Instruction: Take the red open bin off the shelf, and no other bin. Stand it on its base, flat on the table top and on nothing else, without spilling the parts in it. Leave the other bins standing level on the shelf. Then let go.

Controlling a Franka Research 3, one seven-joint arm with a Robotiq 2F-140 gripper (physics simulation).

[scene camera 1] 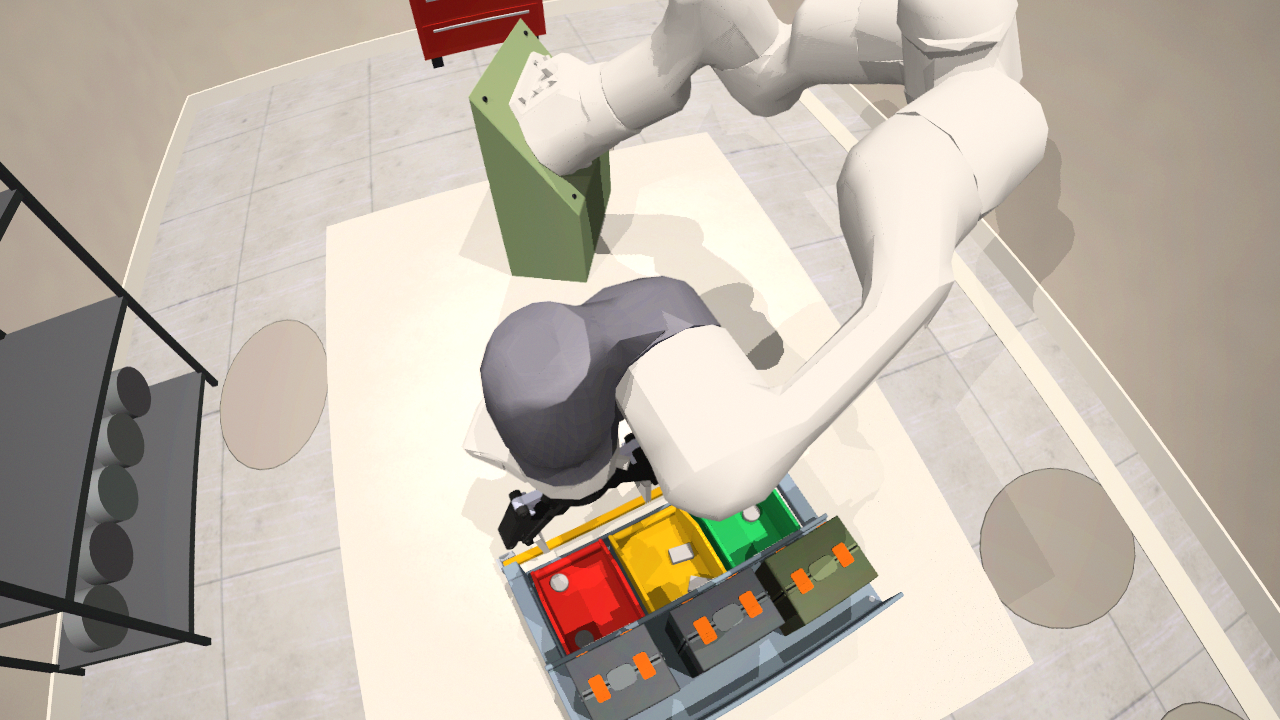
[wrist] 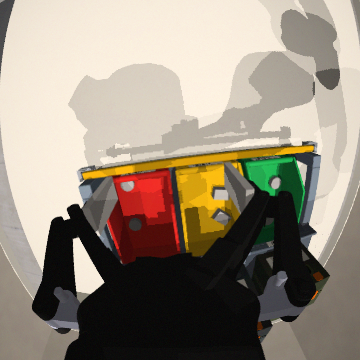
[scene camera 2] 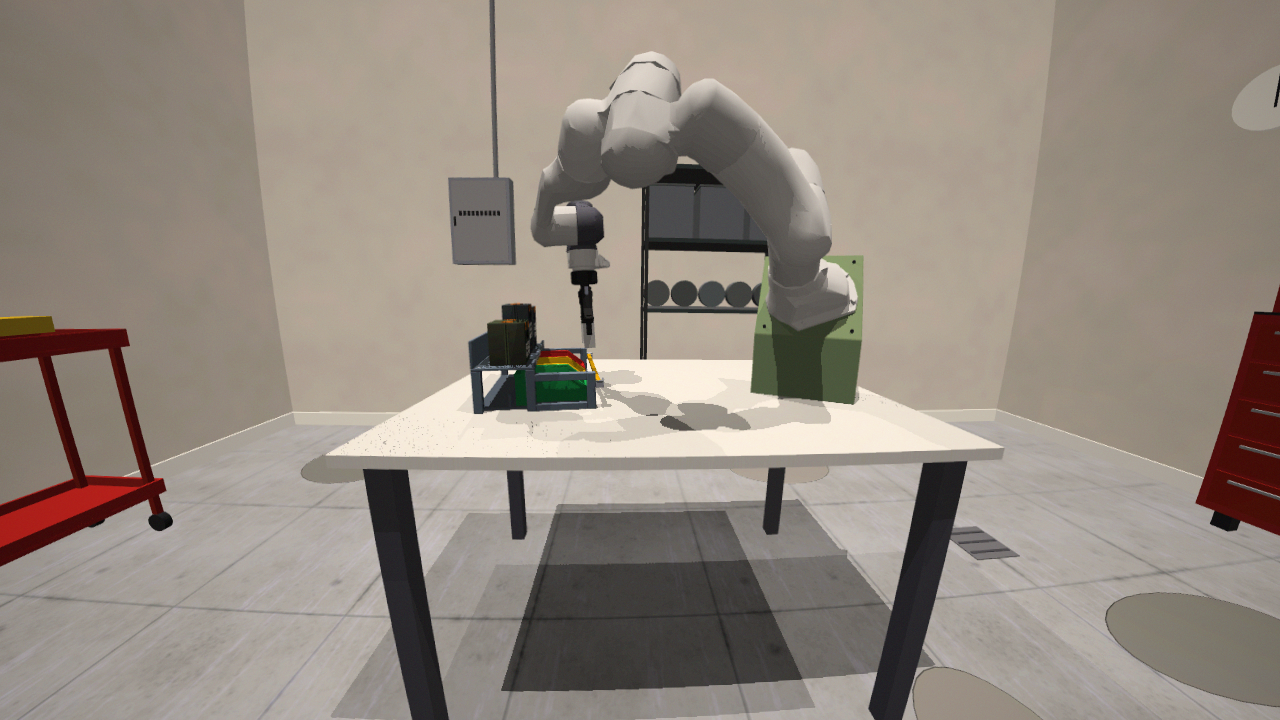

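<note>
The red open bin (scene camera 1: pixel 601 595) (wrist: pixel 150 197) stands in the left bay of the low shelf (scene camera 1: pixel 521 595) (scene camera 2: pixel 529 390) (wrist: pixel 311 186), with two small round grey parts inside. The yellow bin (scene camera 1: pixel 646 557) (wrist: pixel 192 192) is beside it, and the green bin (scene camera 1: pixel 739 537) (scene camera 2: pixel 550 391) (wrist: pixel 296 176) is at the far right; both hold small light parts. My gripper (scene camera 1: pixel 593 517) (scene camera 2: pixel 588 340) (wrist: pixel 168 180) is open and empty, above the shelf's front. In the wrist view, one finger overlaps the red bin's left side and the other overlaps the yellow bin.
A yellow bar (scene camera 1: pixel 586 528) (wrist: pixel 200 163) runs along the shelf's front. Dark grey boxes (scene camera 1: pixel 646 694) (scene camera 1: pixel 702 653) and an olive box (scene camera 1: pixel 854 582) (scene camera 2: pixel 507 344) stand on the upper level behind the bins. The pale table top (scene camera 1: pixel 402 358) (scene camera 2: pixel 805 438) extends in front, towards the green arm base (scene camera 1: pixel 541 214) (scene camera 2: pixel 807 367).
</note>
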